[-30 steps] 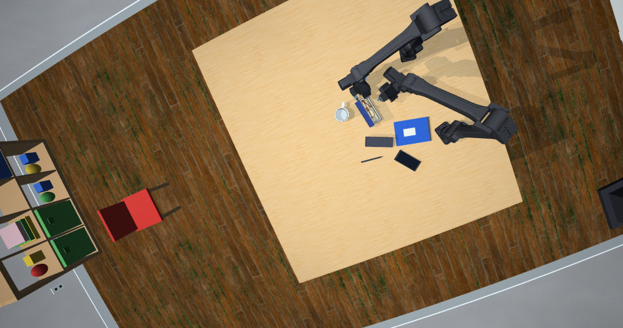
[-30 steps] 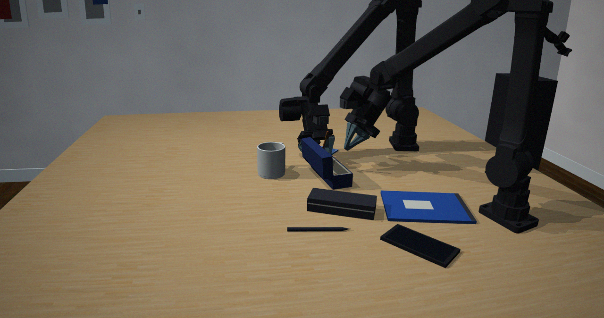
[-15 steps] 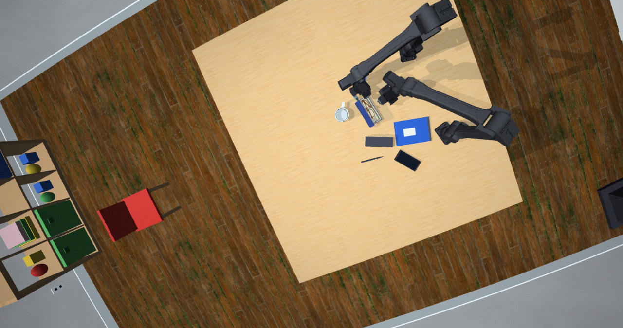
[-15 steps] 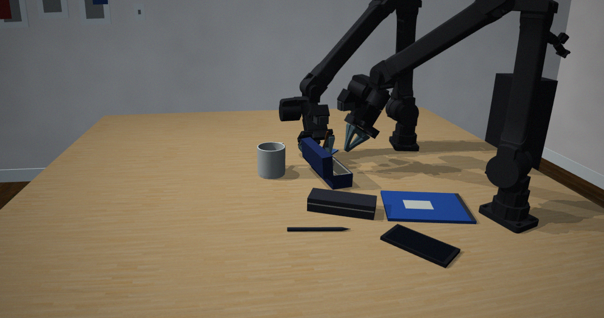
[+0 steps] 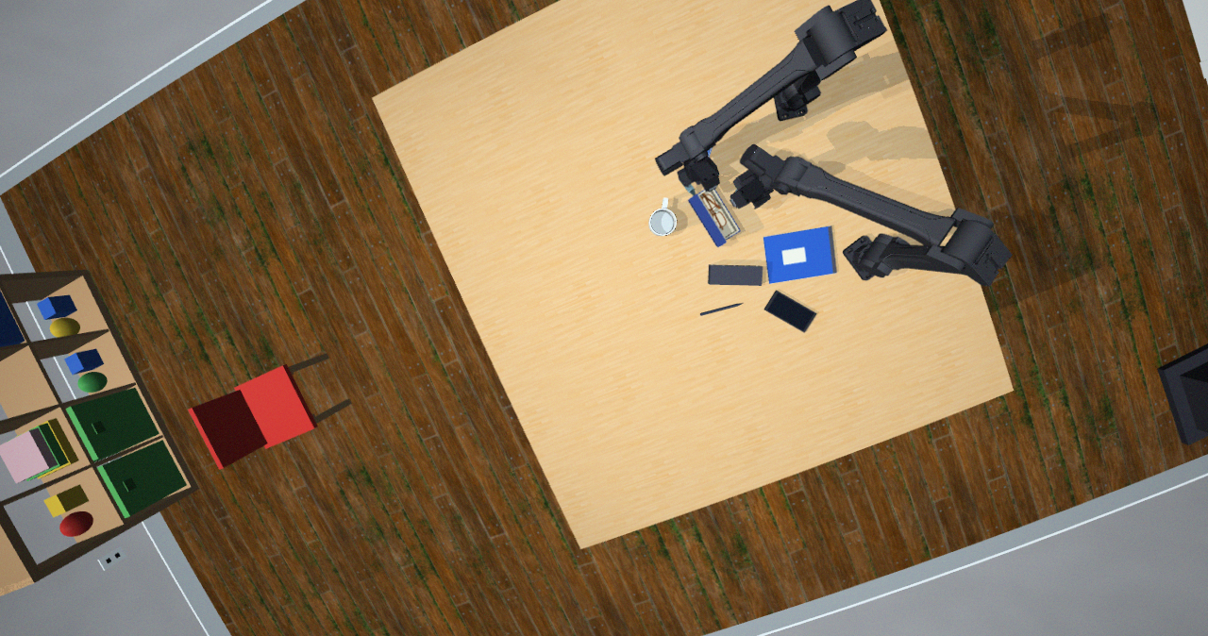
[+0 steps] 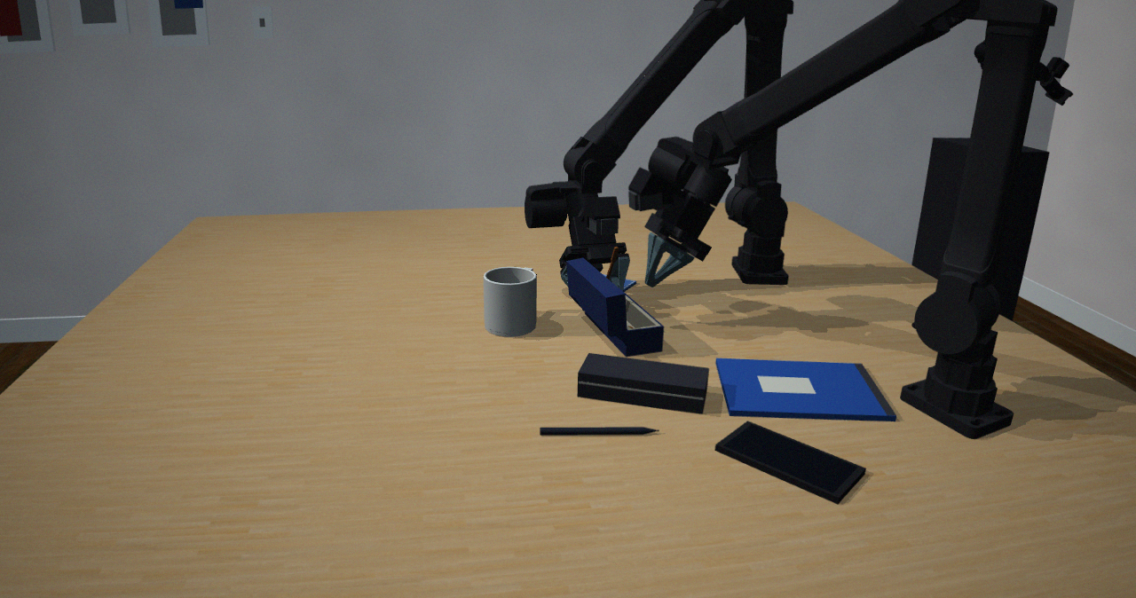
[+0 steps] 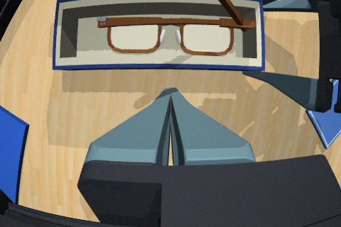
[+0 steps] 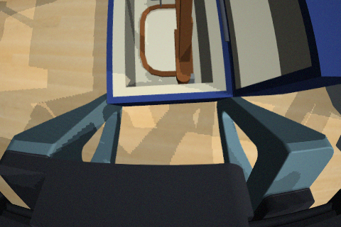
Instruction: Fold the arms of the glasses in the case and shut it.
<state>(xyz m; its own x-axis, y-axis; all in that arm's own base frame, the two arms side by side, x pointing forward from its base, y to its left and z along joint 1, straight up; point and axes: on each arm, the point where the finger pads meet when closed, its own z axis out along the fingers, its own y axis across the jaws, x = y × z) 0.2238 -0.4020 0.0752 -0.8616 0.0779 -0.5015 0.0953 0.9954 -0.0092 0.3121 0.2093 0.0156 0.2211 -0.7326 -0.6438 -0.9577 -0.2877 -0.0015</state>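
Now: left hand 8 cm short of the blue glasses case, 2 cm to the right of it and 3 cm above it. The rest, counted from my left hand: grey mug: 21 cm ahead, 4 cm to the right, 4 cm below; black box: 8 cm ahead, 21 cm to the left, 6 cm below.
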